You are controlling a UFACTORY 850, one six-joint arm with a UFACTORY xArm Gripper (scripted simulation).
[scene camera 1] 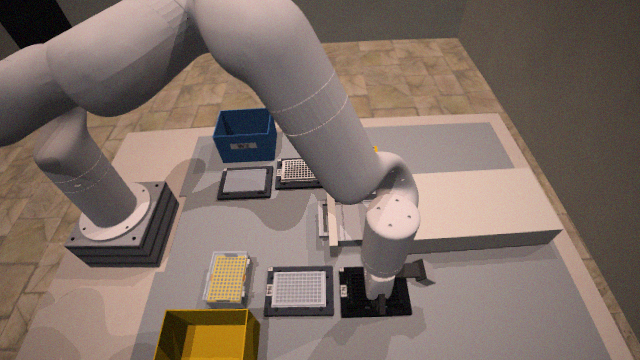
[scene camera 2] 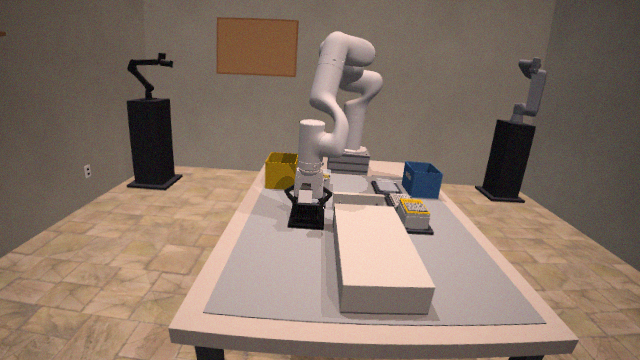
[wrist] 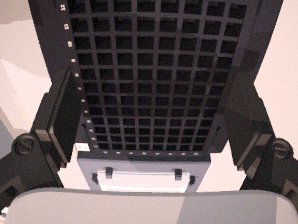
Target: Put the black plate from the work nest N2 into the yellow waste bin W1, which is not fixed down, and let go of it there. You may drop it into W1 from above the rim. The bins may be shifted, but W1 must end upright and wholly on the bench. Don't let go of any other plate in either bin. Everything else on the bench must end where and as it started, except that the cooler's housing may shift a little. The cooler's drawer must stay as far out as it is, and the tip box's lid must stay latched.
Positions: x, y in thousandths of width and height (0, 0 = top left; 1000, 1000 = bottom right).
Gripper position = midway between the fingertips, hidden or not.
Observation:
In view: the gripper (wrist: 515, 395), a yellow waste bin W1 (scene camera 2: 438, 488), a white cooler (scene camera 1: 734, 585), a black plate (scene camera 1: 565, 838) and a blue bin (scene camera 2: 652, 512).
The white cooler also shows in scene camera 2 (scene camera 2: 593, 754). The black plate also shows in the wrist view (wrist: 438, 484). The wrist view does not show the blue bin: it is out of frame.

